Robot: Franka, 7 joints.
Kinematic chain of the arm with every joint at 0, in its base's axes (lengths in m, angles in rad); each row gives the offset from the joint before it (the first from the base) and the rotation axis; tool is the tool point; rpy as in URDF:
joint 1: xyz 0 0 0.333 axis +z
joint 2: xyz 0 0 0 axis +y
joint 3: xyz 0 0 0.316 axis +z
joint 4: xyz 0.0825 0 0 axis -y
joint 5: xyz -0.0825 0 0.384 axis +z
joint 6: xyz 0 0 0 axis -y
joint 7: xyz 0.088 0 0 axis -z
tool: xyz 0 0 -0.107 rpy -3.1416 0 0
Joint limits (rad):
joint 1: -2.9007..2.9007
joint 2: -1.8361..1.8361
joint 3: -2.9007..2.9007
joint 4: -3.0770..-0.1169
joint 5: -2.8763..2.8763
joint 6: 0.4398..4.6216
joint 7: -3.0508..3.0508
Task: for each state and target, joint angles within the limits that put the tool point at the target. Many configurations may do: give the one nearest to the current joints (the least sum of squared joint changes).
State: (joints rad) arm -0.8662 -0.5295 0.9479 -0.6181 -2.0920 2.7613 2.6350
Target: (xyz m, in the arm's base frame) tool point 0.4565 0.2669 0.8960
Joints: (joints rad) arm -1.1408 -0.3753 1.2070 -1.2301 -2.1141 2.7962 2.6350
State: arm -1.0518 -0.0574 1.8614 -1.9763 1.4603 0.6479 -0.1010
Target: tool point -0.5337 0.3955 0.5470
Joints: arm -0.3341 -0.5334 2.4320 -1.3555 1.7394 1.0743 -0.1010
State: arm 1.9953 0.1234 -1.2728 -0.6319 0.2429 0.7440 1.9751
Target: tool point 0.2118 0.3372 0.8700
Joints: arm 1.9800 0.1628 -1.2726 -0.6869 0.2396 0.7490 1.9751
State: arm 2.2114 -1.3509 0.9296 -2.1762 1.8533 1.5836 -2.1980
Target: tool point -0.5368 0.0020 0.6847
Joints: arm 1.4711 -0.9255 0.9980 -1.9228 1.9441 1.7898 -2.1980
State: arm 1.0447 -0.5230 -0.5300 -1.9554 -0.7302 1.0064 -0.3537
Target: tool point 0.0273 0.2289 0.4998
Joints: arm 1.5430 -0.6399 0.0923 -2.4599 -0.3474 0.8013 -0.3537
